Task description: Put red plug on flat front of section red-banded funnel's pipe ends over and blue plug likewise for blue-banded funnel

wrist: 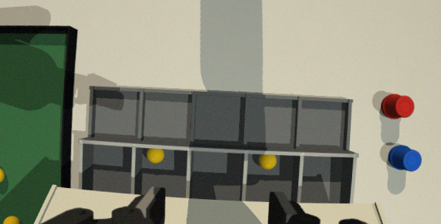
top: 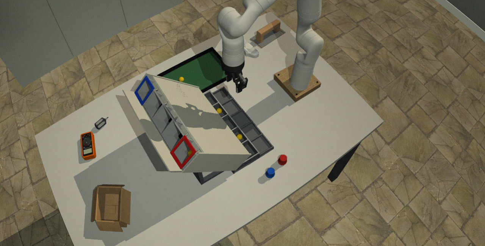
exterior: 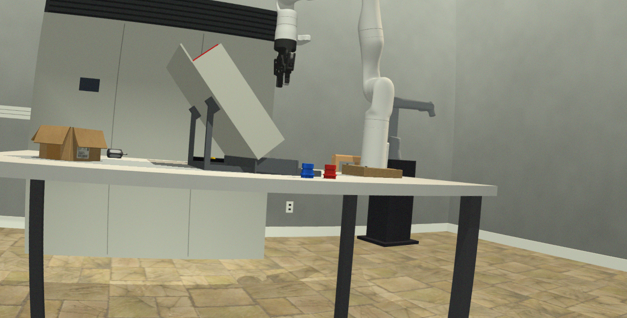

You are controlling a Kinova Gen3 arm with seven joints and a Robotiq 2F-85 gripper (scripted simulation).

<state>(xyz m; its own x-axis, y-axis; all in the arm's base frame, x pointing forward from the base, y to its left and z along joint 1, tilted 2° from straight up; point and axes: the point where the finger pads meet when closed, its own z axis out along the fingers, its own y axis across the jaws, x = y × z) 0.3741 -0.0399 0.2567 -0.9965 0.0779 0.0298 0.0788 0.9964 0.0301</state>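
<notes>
Now: hand 33 cm to the left of the green marble tray and 29 cm above it. Also, from my hand: dark object: 49 cm ahead, 40 cm to the right, 28 cm below; then beige cover: 15 cm ahead, 2 cm to the right, 9 cm below; then cardboard box: 65 cm ahead, 25 cm below.
</notes>
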